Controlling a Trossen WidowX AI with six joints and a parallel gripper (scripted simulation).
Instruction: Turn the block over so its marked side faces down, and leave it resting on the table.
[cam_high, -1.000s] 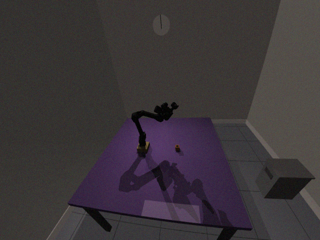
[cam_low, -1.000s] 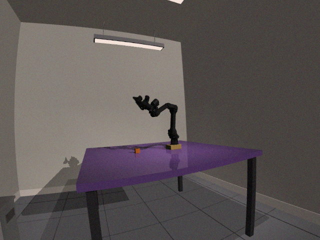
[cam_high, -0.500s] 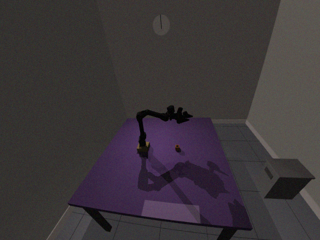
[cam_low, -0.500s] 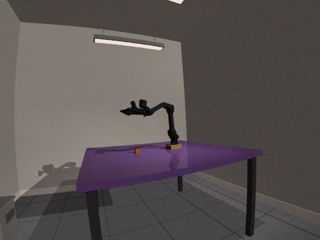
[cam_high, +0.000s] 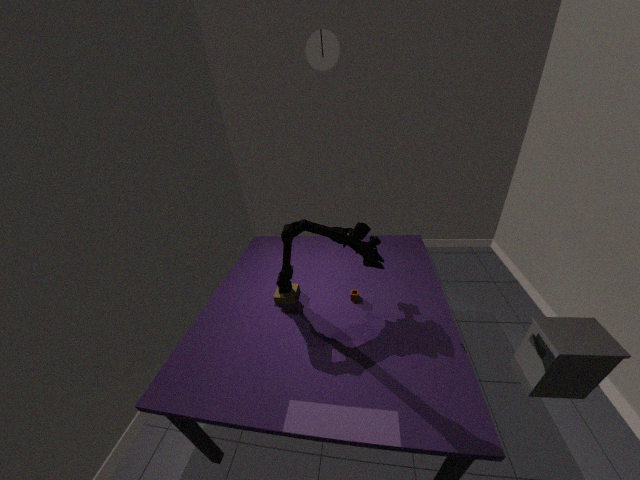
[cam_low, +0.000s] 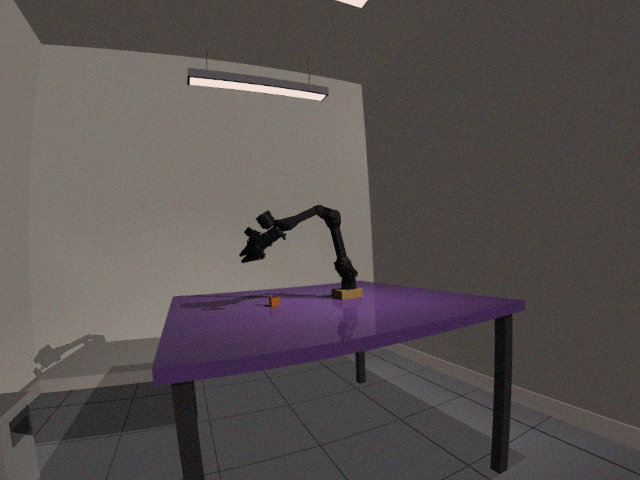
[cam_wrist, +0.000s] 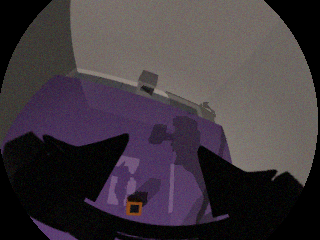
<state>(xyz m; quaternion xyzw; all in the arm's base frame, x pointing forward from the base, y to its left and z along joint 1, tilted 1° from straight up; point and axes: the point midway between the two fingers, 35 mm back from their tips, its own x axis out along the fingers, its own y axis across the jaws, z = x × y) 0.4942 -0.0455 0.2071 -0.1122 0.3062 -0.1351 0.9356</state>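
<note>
Now: the block 19 cm below my gripper tip, 14 cm behind it and 1 cm to the left of it.
</note>
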